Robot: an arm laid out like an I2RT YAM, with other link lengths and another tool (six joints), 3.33 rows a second.
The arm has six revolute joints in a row. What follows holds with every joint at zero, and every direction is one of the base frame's.
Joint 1 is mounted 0.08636 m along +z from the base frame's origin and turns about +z.
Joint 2 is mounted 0.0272 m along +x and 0.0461 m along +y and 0.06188 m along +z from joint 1 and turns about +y.
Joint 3 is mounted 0.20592 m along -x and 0.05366 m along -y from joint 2 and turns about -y.
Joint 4 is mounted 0.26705 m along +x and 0.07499 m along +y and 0.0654 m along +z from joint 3 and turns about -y.
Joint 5 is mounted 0.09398 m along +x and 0.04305 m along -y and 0.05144 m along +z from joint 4 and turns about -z.
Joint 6 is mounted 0.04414 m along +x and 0.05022 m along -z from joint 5 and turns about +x.
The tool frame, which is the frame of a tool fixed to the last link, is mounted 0.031 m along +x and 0.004 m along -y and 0.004 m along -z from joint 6; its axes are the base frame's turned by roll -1.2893, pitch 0.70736 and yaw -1.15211 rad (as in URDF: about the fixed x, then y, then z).
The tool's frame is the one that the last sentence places.
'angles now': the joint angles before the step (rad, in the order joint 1, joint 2, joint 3, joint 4, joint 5, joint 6). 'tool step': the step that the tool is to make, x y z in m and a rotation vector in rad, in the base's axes. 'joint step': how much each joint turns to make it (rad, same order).
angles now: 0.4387 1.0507 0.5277 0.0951 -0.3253 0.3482
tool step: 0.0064 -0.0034 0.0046 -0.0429 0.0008 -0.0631
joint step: -0.0015 0.0152 0.0410 -0.0474 0.0721 -0.0091
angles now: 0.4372 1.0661 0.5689 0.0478 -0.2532 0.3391
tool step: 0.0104 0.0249 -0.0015 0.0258 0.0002 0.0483
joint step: 0.0475 0.1398 0.0785 0.0781 -0.0107 0.0213
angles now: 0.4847 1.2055 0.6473 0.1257 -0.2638 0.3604
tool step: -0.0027 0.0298 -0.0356 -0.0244 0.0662 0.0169
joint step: 0.0828 0.1761 0.0336 0.0827 0.0535 0.0414
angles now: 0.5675 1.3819 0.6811 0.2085 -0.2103 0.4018
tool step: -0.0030 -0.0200 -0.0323 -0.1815 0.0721 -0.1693
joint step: 0.0001 0.0309 -0.0123 -0.1162 0.2041 -0.0044
